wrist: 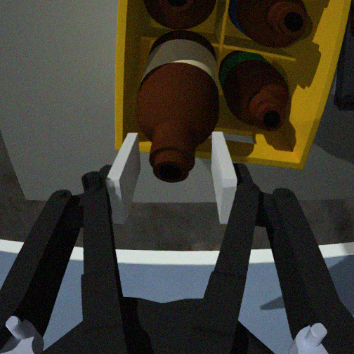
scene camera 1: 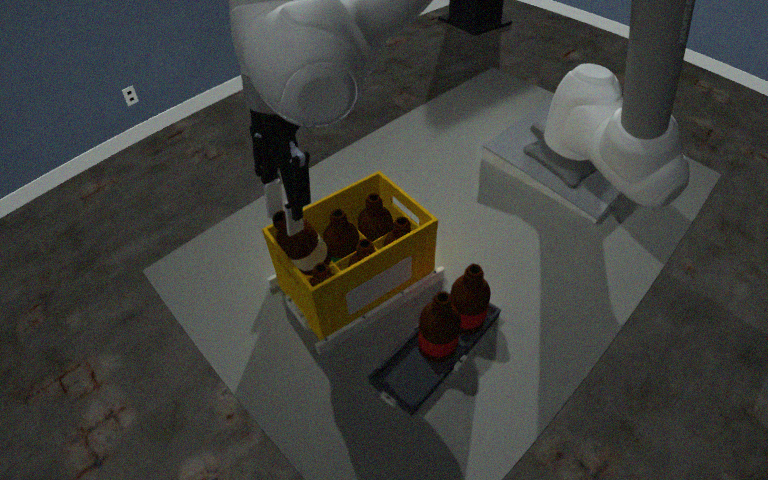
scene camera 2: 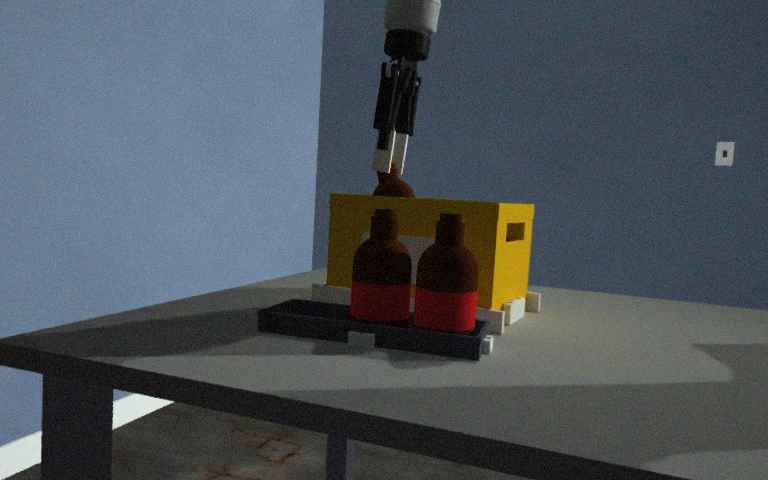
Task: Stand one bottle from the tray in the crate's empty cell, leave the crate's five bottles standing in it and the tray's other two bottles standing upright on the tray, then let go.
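Frame: origin at the arm's base, x ahead, y left, z up, level; centimetres.
Seen in the pictures: gripper, fingertip midpoint: (scene camera 1: 285, 222) (scene camera 2: 387, 172); arm's base, link origin: (scene camera 1: 566, 156).
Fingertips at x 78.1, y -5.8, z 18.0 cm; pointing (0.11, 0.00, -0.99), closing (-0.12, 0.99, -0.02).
Note:
Pixels of each thing's middle, then the offset from my fingertips to it.
- yellow crate, body centre: (scene camera 2: 430, 253) (scene camera 1: 352, 255) dx -10.7, dy +3.7, dz -12.8 cm
- brown bottle with a cream label, body centre: (scene camera 2: 394, 204) (scene camera 1: 297, 239) dx -1.7, dy -0.2, dz -5.5 cm
- dark tray, body centre: (scene camera 2: 375, 326) (scene camera 1: 437, 345) dx -13.8, dy +26.6, dz -20.3 cm
The yellow crate (scene camera 1: 370, 291) (scene camera 2: 512, 260) (wrist: 121, 75) stands on the table. A brown bottle with a cream label (scene camera 1: 297, 243) (scene camera 2: 392, 188) (wrist: 177, 100) is in its left corner cell, tilted with its neck toward the end wall; its shoulder shows above the rim. Its base is hidden. My gripper (scene camera 1: 283, 223) (scene camera 2: 390, 167) (wrist: 175, 150) is open, its fingers apart on both sides of the neck, with gaps beside it. Five other bottles, such as one with a green label (wrist: 257, 92), stand in the other cells. Two red-labelled bottles (scene camera 1: 440, 325) (scene camera 1: 471, 297) stand upright on the dark tray (scene camera 1: 404, 378) (scene camera 2: 300, 308).
White blocks (scene camera 1: 376, 316) (scene camera 2: 514, 310) line the crate's base. Small light blocks (scene camera 2: 361, 339) touch the tray's edge. The arm's base (scene camera 1: 642, 150) stands on a grey plinth (scene camera 1: 504, 144) behind the crate and tray. The crate's walls and dividers surround the tilted bottle.

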